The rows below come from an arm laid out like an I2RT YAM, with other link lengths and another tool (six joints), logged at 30 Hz.
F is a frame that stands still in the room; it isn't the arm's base.
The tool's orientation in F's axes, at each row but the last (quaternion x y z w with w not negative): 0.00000, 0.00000, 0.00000, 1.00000; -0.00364, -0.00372, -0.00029, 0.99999; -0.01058, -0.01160, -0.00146, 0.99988; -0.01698, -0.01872, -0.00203, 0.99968; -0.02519, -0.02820, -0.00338, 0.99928; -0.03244, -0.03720, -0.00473, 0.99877; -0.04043, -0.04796, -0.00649, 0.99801; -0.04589, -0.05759, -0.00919, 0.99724; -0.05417, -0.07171, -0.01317, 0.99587
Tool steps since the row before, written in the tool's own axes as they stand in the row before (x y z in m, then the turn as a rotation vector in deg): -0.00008, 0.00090, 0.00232, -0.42, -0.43, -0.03; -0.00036, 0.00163, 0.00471, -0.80, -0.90, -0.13; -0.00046, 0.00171, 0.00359, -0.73, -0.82, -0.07; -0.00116, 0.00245, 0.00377, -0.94, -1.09, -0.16; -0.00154, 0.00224, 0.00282, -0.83, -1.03, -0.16; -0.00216, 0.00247, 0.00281, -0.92, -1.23, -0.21; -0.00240, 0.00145, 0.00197, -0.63, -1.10, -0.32; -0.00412, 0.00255, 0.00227, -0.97, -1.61, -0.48; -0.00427, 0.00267, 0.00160, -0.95, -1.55, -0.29
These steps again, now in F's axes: -0.00008, 0.00090, 0.00232, -0.42, -0.43, -0.03; -0.00039, 0.00166, 0.00470, -0.80, -0.90, -0.13; -0.00054, 0.00179, 0.00354, -0.73, -0.82, -0.07; -0.00129, 0.00258, 0.00364, -0.94, -1.09, -0.16; -0.00168, 0.00239, 0.00261, -0.83, -1.03, -0.15; -0.00233, 0.00266, 0.00248, -0.92, -1.23, -0.20; -0.00255, 0.00163, 0.00161, -0.62, -1.12, -0.29; -0.00429, 0.00280, 0.00154, -0.95, -1.63, -0.44; -0.00436, 0.00291, 0.00068, -0.95, -1.55, -0.26
